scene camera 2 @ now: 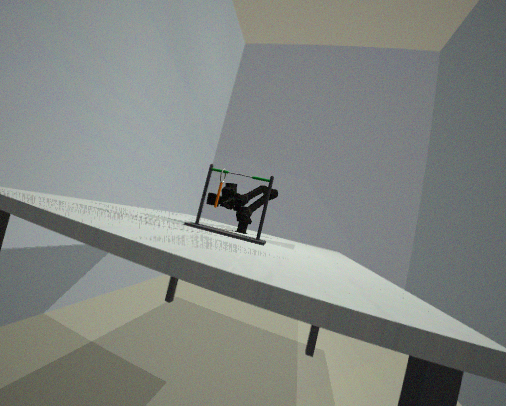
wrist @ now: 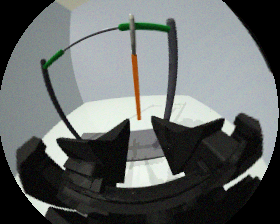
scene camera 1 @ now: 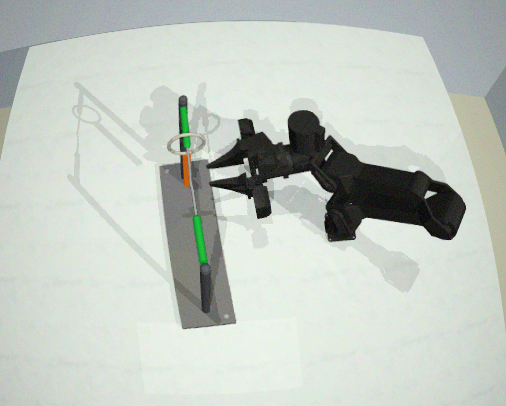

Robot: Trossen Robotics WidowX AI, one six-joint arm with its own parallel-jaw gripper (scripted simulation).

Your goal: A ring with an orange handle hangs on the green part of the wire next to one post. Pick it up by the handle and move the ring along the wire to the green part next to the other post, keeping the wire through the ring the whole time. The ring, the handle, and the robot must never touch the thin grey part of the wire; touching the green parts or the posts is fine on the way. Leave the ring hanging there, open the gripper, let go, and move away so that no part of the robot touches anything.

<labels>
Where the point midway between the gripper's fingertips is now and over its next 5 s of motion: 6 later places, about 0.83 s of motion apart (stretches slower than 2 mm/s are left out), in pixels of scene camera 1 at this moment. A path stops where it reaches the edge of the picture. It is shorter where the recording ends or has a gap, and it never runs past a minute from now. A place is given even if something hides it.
My gripper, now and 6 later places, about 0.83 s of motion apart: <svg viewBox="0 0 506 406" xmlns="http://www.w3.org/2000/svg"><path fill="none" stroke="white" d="M208 175L190 176L172 183L170 181L170 183L171 195L172 208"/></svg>
</labels>
